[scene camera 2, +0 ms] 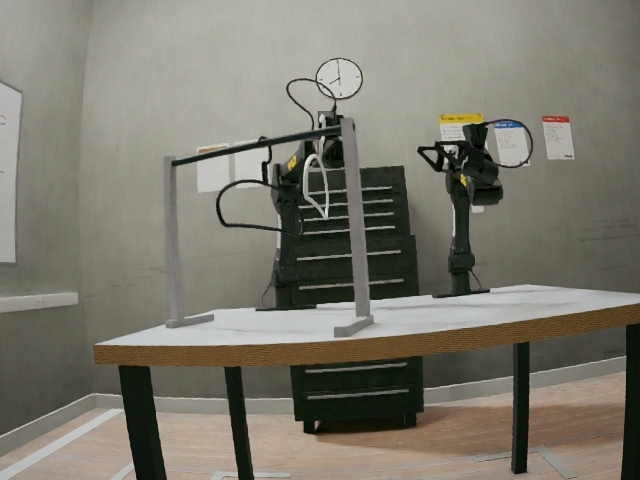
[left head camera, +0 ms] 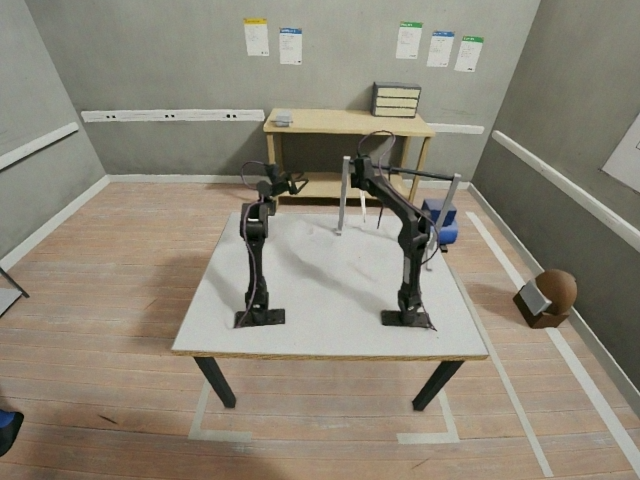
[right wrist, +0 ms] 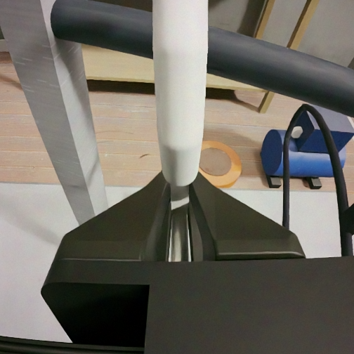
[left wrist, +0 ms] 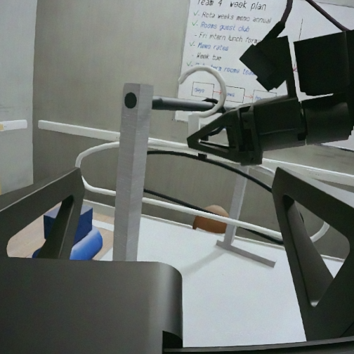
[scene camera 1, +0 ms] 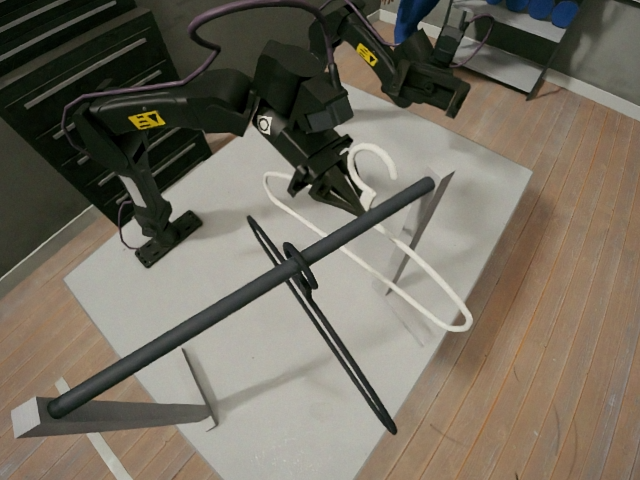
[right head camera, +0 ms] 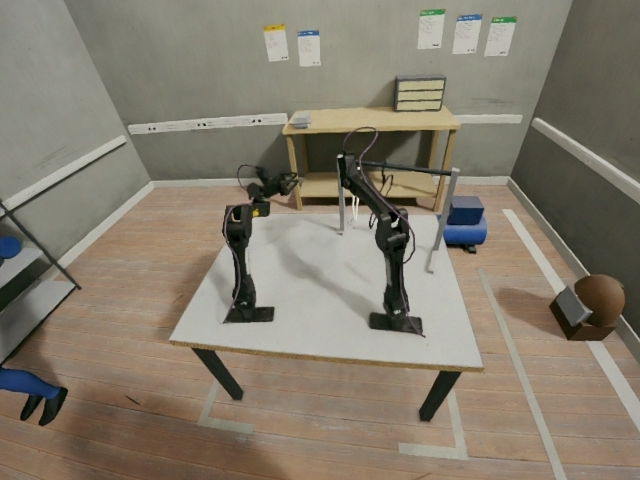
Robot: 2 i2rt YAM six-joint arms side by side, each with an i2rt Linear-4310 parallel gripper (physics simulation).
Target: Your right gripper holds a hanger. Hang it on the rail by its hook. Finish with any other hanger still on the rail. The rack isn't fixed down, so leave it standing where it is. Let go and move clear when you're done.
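Places are measured from the left arm's base along level axes (x ahead, y left, z up), in metres.
Where they show: left gripper, fingertip midpoint: (scene camera 2: pixel 425 146) (left head camera: pixel 306 176) (scene camera 1: pixel 425 98) (right head camera: pixel 297 176); right gripper, fingertip midpoint: (scene camera 2: pixel 320 157); left arm's base, origin of the base link: (scene camera 2: pixel 461 295) (left head camera: pixel 260 318) (right head camera: pixel 250 315); right arm's base, origin of the base link: (scene camera 2: pixel 285 309) (left head camera: pixel 405 319) (scene camera 1: pixel 169 238) (right head camera: pixel 395 323).
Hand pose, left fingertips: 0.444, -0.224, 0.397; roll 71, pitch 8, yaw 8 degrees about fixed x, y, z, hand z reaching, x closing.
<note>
Each offset is from my left fingertips to the top centre of the thing, as dx, dy, dz. "spot": to the spot under its first point. Level surfaces: height alone.
My right gripper (scene camera 1: pixel 363 210) (left wrist: pixel 188 141) (right wrist: pixel 179 176) is shut on the white hanger @[spot: +0.015, -0.257, +0.009] (scene camera 1: pixel 367 198) (left wrist: pixel 196 121) (right wrist: pixel 181 100) at the neck below its hook. The hook stands upright on the arms' side of the dark rail (scene camera 1: pixel 206 315) (left wrist: pixel 175 104) (right wrist: pixel 285 67), near the rail's end. Its tip is above rail height in the left wrist view and points toward the rail; it is not around it. The black hanger @[spot: +0.174, -0.465, -0.112] (scene camera 1: pixel 391 426) (scene camera 2: pixel 218 204) hangs from the rail around mid-length. My left gripper (left head camera: pixel 302 184) (left wrist: pixel 177 177) is open and empty, away from the rack.
The rack's grey post @[spot: +0.086, -0.212, -0.017] (scene camera 1: pixel 426 209) (left wrist: pixel 132 190) (right wrist: pixel 70 115) stands close beside the white hanger. The other post @[spot: -0.130, -0.633, -0.079] (left head camera: pixel 447 201) (scene camera 2: pixel 173 237) is at the rail's far end. Both stand on the white table @[dz -0.397] (left head camera: pixel 330 330) (scene camera 2: pixel 413 315). The white hanger's loop passes close to the near post.
</note>
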